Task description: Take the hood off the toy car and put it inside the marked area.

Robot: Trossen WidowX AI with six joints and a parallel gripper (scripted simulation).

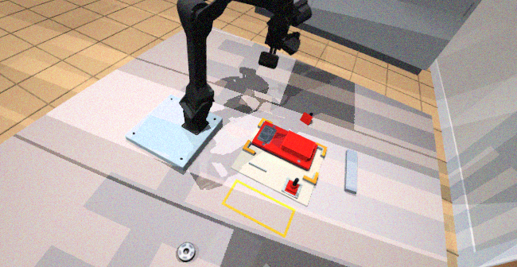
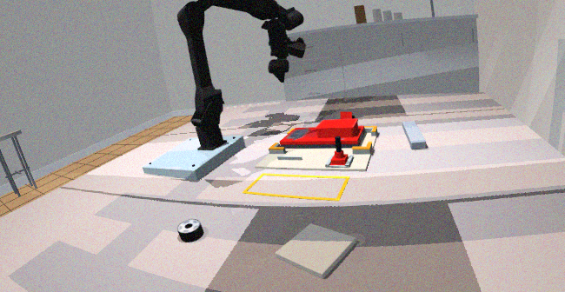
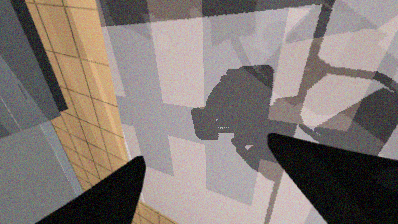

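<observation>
Now: gripper tip 260 mm short of the red hood, 230 mm to the left of it and 120 mm above it. Also, from my gripper tip: white slab 360 mm ahead, 620 mm to the right, 160 mm below; wheel 160 mm ahead, 650 mm to the right, 150 mm below.
</observation>
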